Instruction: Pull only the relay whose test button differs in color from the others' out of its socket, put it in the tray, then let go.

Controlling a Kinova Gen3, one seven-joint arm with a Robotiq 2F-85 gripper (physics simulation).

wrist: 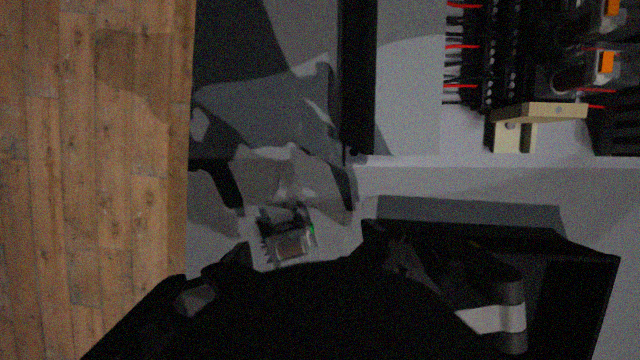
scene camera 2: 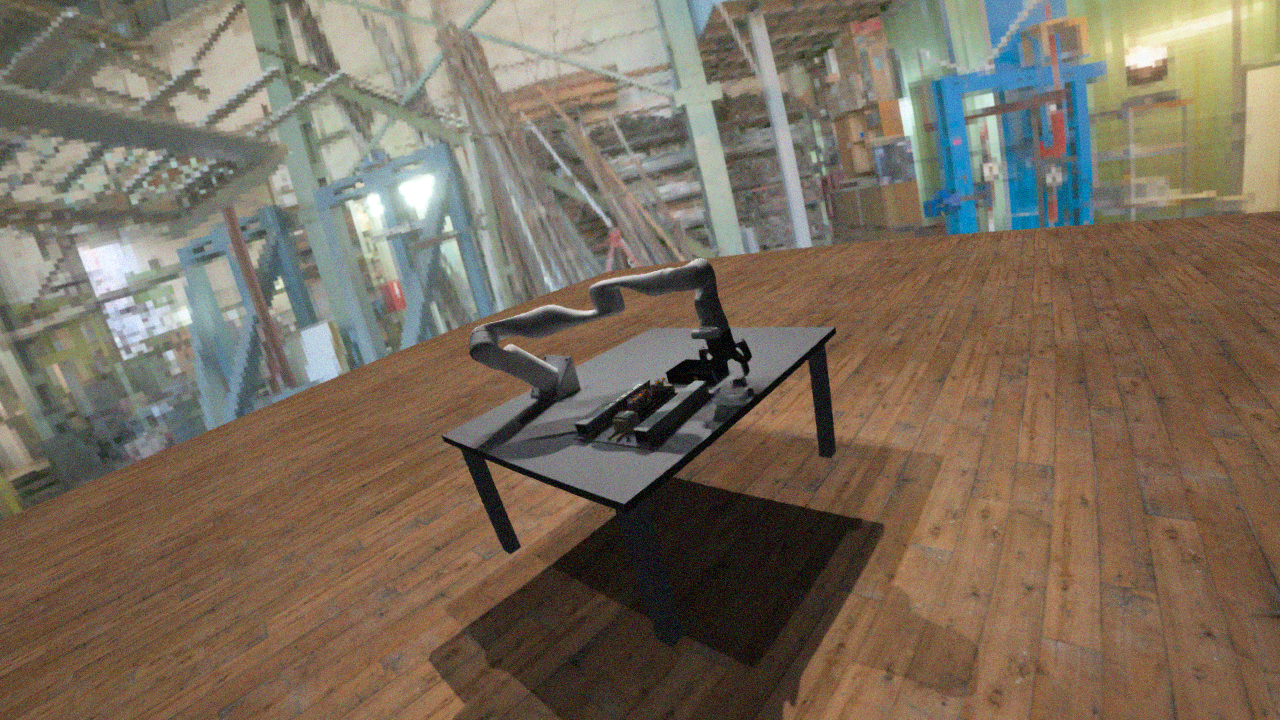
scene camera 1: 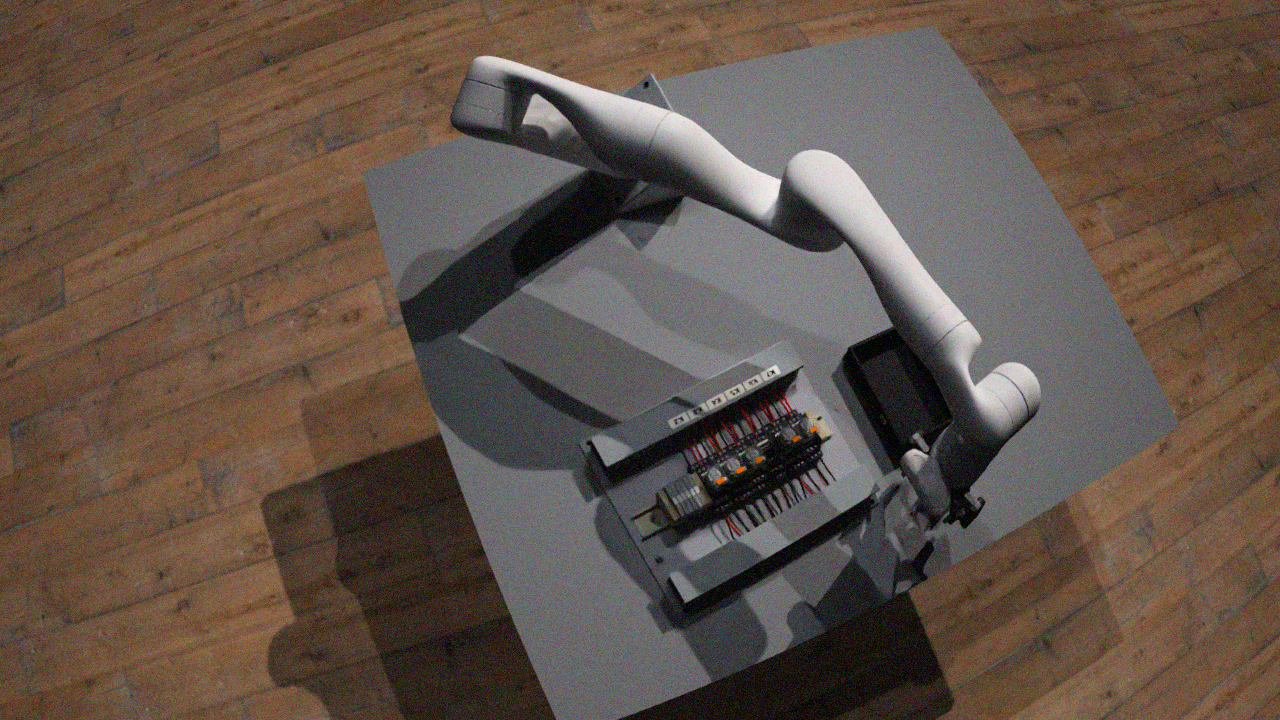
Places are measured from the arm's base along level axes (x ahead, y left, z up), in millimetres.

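Pixels of known places: gripper, fingertip midpoint: (wrist: 307,242) (scene camera 2: 731,377); arm's base, link origin: (scene camera 2: 549,379).
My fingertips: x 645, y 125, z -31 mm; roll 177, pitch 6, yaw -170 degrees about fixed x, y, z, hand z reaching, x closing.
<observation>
For each thing: its top centre in the pictures, then the offset to it from my fingertips.
- loose relay, top centre: (wrist: 288,248) (scene camera 2: 737,377) 15 mm ahead, 7 mm left, 4 mm down
- black tray, top centre: (wrist: 506,322) (scene camera 1: 907,381) (scene camera 2: 696,366) 154 mm back, 58 mm left, 10 mm up
- mounting panel, top centre: (scene camera 1: 736,473) (scene camera 2: 644,412) 161 mm back, 219 mm right, 14 mm down
- beige end bracket, top centre: (wrist: 558,109) (scene camera 1: 816,424) 163 mm back, 99 mm right, 16 mm up
A loose relay (wrist: 287,242) with a clear housing and a small green spot lies on its side on the table, outside the tray, in the wrist view. My gripper (wrist: 307,242) (scene camera 1: 945,537) (scene camera 2: 729,368) is open, with the relay showing in the gap between its fingers; how high the fingers are above it is unclear. The black tray (wrist: 580,300) (scene camera 1: 861,394) (scene camera 2: 683,368) stands beside the gripper, partly hidden by the arm and a finger. Several relays with orange buttons (scene camera 1: 738,465) (wrist: 606,62) sit in the socket row, which has a gap between them.
A mounting panel (scene camera 1: 666,474) with raised grey ducts (scene camera 1: 769,555) (wrist: 356,75) and red and black wires lies next to the tray. A beige end bracket (wrist: 550,111) closes the socket row. The table's edge (wrist: 190,215) is close to the relay.
</observation>
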